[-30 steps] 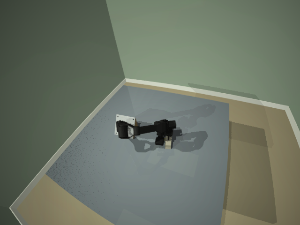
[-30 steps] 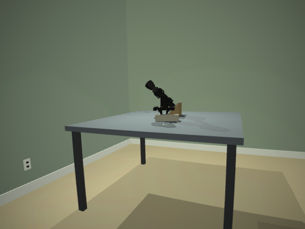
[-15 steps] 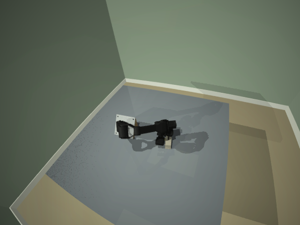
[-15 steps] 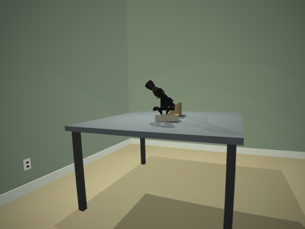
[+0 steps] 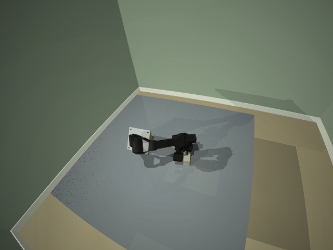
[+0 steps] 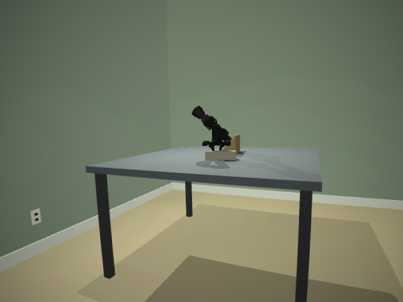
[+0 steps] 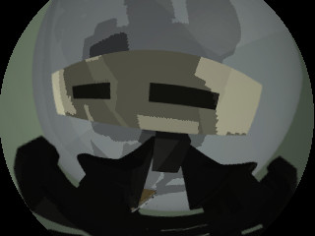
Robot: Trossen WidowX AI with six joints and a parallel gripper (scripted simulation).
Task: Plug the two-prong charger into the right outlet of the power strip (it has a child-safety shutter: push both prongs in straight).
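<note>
My gripper tip is now 20 mm short of the black two-prong charger and 10 mm below it.
</note>
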